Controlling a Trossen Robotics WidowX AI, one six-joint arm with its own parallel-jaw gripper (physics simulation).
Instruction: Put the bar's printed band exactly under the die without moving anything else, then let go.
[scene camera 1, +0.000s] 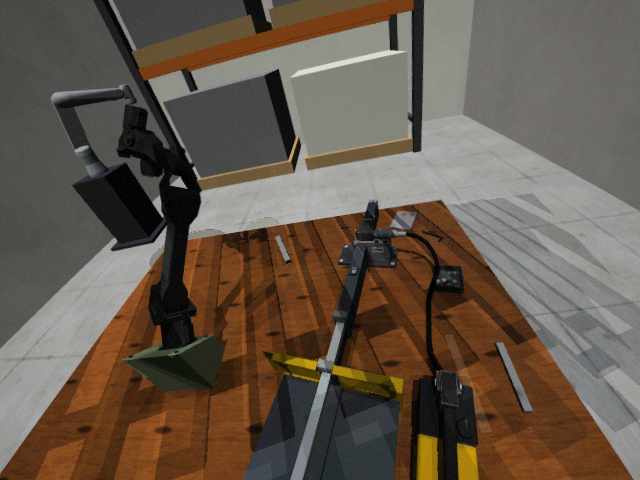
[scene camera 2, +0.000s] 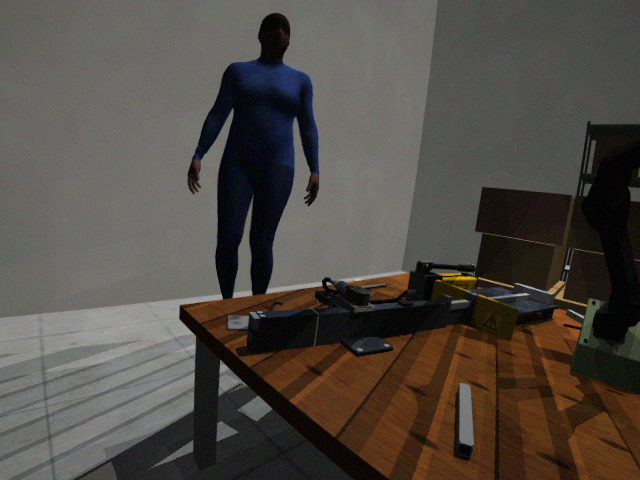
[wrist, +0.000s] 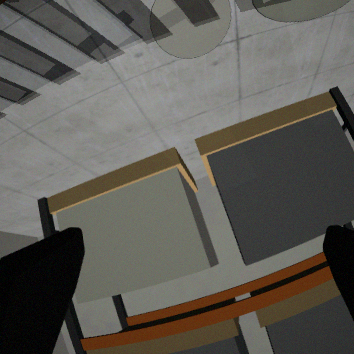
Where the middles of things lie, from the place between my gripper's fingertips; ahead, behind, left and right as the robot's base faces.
I see the yellow and black device (scene camera 1: 446, 434) 620 mm ahead of my hand, 900 mm to the right of it and 340 mm below it.
